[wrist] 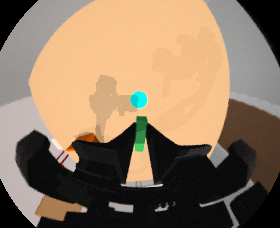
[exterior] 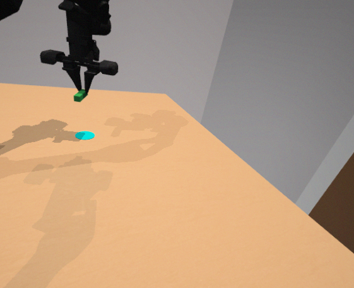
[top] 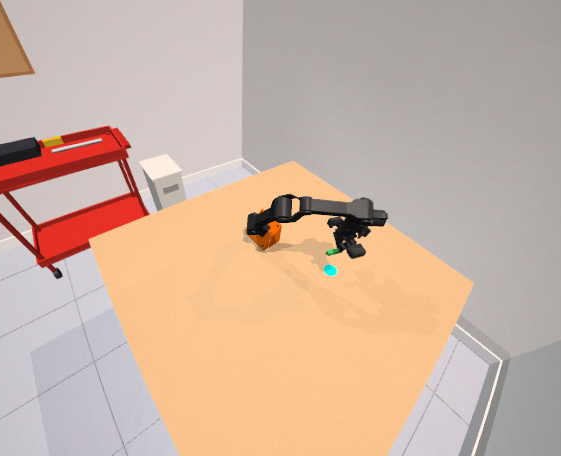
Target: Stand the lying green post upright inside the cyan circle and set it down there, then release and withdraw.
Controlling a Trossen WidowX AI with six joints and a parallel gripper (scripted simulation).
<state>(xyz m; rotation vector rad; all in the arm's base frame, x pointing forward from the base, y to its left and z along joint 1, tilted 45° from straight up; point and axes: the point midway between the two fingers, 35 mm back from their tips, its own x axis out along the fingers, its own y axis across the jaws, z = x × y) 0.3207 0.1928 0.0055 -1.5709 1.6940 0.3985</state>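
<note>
The cyan circle lies 150 mm below my gripper tip and 10 mm to the left of it. From my gripper tip the other things lie so: green post: 20 mm to the right, 10 mm behind.
</note>
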